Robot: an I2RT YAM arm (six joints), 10 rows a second.
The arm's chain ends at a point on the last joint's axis. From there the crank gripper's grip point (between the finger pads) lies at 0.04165 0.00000 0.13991 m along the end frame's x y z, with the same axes.
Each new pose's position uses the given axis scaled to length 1; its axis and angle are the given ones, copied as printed.
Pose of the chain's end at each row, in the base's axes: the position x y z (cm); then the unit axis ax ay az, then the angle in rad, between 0 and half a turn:
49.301, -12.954, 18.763, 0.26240, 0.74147, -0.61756, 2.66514
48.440, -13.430, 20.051, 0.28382, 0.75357, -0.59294, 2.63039
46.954, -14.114, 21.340, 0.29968, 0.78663, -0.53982, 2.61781
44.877, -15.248, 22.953, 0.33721, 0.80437, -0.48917, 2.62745
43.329, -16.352, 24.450, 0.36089, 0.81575, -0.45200, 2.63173
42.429, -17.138, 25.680, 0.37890, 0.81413, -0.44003, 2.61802
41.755, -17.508, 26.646, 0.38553, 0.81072, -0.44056, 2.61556
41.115, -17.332, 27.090, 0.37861, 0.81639, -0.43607, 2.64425
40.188, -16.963, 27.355, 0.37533, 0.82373, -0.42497, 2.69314
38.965, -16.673, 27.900, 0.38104, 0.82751, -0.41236, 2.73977
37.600, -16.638, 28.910, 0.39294, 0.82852, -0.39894, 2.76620
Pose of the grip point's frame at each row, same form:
46.617, -26.386, 13.717, 0.26240, 0.74147, -0.61756, 2.66514
46.186, -26.617, 14.210, 0.28382, 0.75357, -0.59294, 2.63039
45.327, -26.589, 13.936, 0.29968, 0.78663, -0.53982, 2.61781
43.354, -26.755, 14.101, 0.33721, 0.80437, -0.48917, 2.62745
42.006, -27.100, 14.661, 0.36089, 0.81575, -0.45200, 2.63173
41.280, -27.660, 15.627, 0.37890, 0.81413, -0.44003, 2.61802
40.571, -28.029, 16.596, 0.38553, 0.81072, -0.44056, 2.61556
39.686, -27.665, 16.878, 0.37861, 0.81639, -0.43607, 2.64425
38.305, -26.870, 16.801, 0.37533, 0.82373, -0.42497, 2.69314
36.599, -26.076, 16.987, 0.38104, 0.82751, -0.41236, 2.73977
34.983, -25.572, 17.666, 0.39294, 0.82852, -0.39894, 2.76620

